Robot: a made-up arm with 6 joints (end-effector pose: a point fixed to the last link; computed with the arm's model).
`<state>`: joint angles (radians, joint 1 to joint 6).
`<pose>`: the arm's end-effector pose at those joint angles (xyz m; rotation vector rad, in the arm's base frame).
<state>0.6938 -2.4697 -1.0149 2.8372 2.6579 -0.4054</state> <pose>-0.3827 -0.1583 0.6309 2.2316 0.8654 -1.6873</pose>
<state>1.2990 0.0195 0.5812 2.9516 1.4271 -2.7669</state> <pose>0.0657 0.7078 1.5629 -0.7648 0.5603 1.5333</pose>
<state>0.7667 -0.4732 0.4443 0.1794 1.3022 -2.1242</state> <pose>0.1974 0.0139 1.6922 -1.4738 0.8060 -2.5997</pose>
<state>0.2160 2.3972 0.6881 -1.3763 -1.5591 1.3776</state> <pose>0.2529 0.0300 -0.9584 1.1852 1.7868 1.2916</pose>
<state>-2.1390 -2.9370 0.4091 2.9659 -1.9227 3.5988</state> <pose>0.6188 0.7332 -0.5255 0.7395 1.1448 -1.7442</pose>
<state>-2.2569 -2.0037 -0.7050 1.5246 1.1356 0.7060</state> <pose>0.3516 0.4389 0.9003 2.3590 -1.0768 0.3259</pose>
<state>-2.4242 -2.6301 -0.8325 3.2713 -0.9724 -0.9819</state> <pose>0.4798 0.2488 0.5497 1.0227 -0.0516 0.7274</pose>
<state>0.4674 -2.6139 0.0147 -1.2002 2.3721 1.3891</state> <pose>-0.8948 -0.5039 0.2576 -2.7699 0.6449 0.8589</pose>
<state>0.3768 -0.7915 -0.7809 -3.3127 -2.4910 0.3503</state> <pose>0.2392 0.2314 0.9176 -1.0190 0.5225 -2.6105</pose>
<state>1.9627 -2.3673 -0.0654 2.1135 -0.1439 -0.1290</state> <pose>0.3744 -1.0803 0.3967 0.5308 -1.0821 -0.4944</pose>
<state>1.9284 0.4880 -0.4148 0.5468 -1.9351 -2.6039</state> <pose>-0.2134 0.8859 0.4120 -0.1179 0.2761 -0.6657</pose>
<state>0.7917 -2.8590 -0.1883 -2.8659 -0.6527 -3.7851</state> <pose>-0.7362 -0.5688 0.0834 -0.8248 2.7091 -0.4695</pose>
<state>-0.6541 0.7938 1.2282 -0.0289 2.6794 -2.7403</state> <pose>0.9281 -0.8740 1.2296 -0.1427 -0.5428 2.4461</pose>
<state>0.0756 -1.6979 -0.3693 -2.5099 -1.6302 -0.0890</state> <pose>-0.4559 0.0699 1.0665 0.2615 0.2495 2.5757</pose>
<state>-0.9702 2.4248 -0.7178 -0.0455 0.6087 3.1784</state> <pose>-0.3026 0.2138 -0.1654 -0.6538 0.3563 2.1165</pose>
